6 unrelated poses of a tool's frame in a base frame.
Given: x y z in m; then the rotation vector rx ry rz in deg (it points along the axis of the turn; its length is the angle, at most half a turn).
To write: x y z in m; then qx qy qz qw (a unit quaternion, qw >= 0). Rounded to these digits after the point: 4 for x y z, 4 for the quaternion.
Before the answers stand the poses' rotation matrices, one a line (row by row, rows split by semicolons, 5 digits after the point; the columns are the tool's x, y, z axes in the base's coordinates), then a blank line. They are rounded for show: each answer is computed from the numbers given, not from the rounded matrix.
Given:
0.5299 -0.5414 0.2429 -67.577 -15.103 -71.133
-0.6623 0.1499 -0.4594 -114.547 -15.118 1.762
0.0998 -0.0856 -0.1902 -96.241 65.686 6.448
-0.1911 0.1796 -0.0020 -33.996 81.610 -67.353
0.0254 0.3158 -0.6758 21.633 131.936 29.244
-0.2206 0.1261 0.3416 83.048 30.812 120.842
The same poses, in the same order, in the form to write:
0.37696 0.82745 0.41621; -0.58695 -0.13422 0.79842; 0.71652 -0.54526 0.43507
0.97517 0.17188 -0.13967; 0.19939 -0.40686 0.89147; 0.09640 -0.89718 -0.43103
0.53641 -0.72212 0.43682; -0.62340 0.00987 0.78184; -0.56890 -0.69170 -0.44487
-0.23336 0.25961 0.93709; -0.87084 0.37298 -0.32019; -0.43265 -0.89078 0.13904
-0.68645 0.11746 0.71763; 0.40969 0.87781 0.24822; -0.60078 0.46439 -0.65069
-0.29170 -0.19280 0.93688; 0.61786 -0.78569 0.03069; 0.73018 0.58781 0.34831

0.5299 -0.5414 0.2429 -0.5187 -0.1159 -0.5460 0.6477
-0.6623 0.1499 -0.4594 -0.8386 -0.1107 0.0129 0.5332
0.0998 -0.0856 -0.1902 -0.7020 0.4791 0.0470 0.5247
-0.1911 0.1796 -0.0020 -0.2523 0.6057 -0.4999 0.5654
0.0254 0.3158 -0.6758 0.1470 0.8965 0.1987 0.3676
-0.2206 0.1261 0.3416 0.5352 0.1986 0.7787 0.2602

